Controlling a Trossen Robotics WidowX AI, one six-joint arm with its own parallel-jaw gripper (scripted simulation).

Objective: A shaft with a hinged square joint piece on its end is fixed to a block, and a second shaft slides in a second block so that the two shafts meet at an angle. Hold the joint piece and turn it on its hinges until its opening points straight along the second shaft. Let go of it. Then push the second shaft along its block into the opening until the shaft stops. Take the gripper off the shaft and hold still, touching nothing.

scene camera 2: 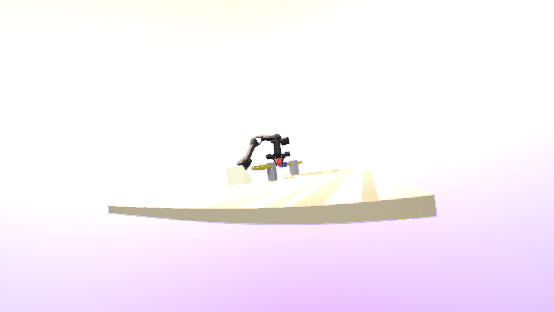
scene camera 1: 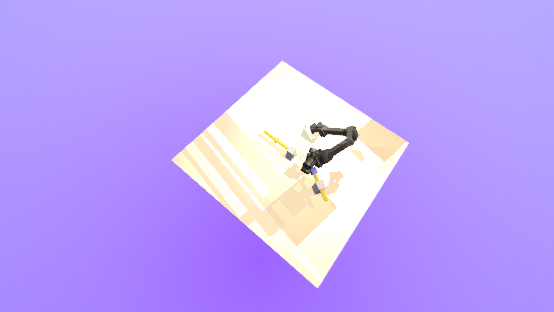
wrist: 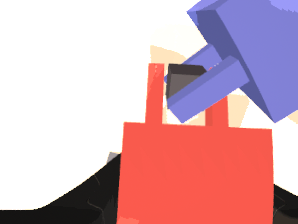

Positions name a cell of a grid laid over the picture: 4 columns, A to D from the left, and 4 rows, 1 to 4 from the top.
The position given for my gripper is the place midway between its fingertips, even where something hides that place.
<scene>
In view: my gripper (wrist: C3) and a red joint piece (wrist: C3).
</scene>
